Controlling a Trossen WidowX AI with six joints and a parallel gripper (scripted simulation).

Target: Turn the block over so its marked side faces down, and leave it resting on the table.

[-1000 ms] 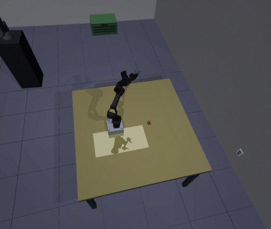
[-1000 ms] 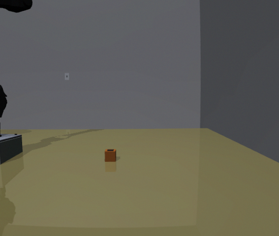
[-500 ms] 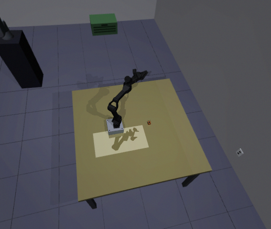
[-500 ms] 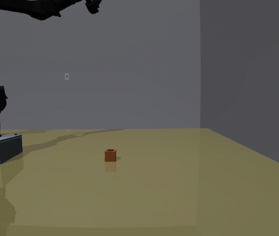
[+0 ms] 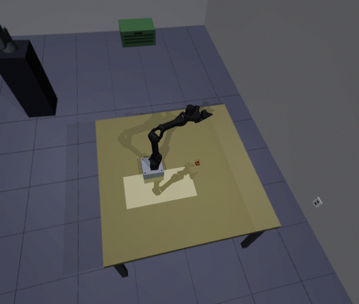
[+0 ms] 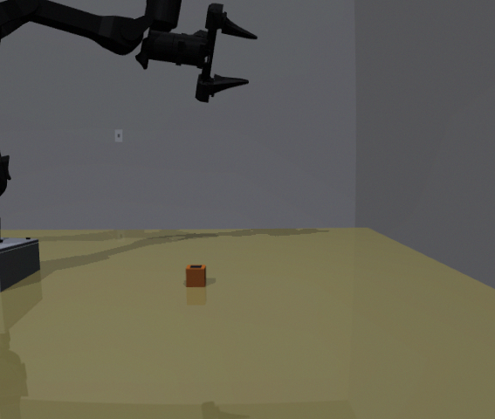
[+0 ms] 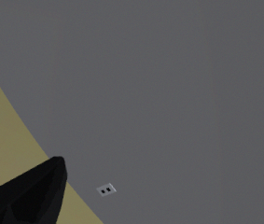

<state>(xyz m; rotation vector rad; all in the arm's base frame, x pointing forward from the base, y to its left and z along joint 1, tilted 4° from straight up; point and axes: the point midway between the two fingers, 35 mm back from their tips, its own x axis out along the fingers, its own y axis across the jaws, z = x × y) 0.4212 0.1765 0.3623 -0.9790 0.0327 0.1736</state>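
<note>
The block is 9 cm behind my gripper tip, 19 cm to the right of it and 38 cm below it.
</note>
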